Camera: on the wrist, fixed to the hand. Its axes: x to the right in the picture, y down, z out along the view.
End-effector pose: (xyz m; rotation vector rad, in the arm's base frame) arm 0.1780 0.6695 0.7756 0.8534 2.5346 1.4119
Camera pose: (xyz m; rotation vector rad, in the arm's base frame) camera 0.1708 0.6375 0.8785 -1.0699 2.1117 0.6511
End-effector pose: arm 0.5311 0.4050 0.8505 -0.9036 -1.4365 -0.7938
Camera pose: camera 0.6301 0.3628 0.8594 0.5806 -1.9758 -1.7861
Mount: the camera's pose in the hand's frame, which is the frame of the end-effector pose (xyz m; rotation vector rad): 0.0061 0.0676 -0.0840 0.1107 0.0614 -1.5909
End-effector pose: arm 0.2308 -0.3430 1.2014 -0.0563 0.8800 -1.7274
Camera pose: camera 0.2451 -0.3097 1.0997 0.6809 -0.6456 2.7056
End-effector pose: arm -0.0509 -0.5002 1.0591 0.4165 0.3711 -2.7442
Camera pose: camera -0.0116 -0.5380 0.9659 -0.1032 -0.3562 1.8638
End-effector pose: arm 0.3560 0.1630 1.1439 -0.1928 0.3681 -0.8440
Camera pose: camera 0.3736 0.2007 1.0442 -0.3552 0.1617 -2.4339
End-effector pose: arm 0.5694 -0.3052 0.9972 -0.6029 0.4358 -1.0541
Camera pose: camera 0.5670 -0.3073 0.8893 -0.7981 -0.1694 -2.5810
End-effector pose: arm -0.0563 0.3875 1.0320 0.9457 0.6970 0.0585
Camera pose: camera -0.0828 0.4910 1.0478 0.2755 1.3433 -1.3583
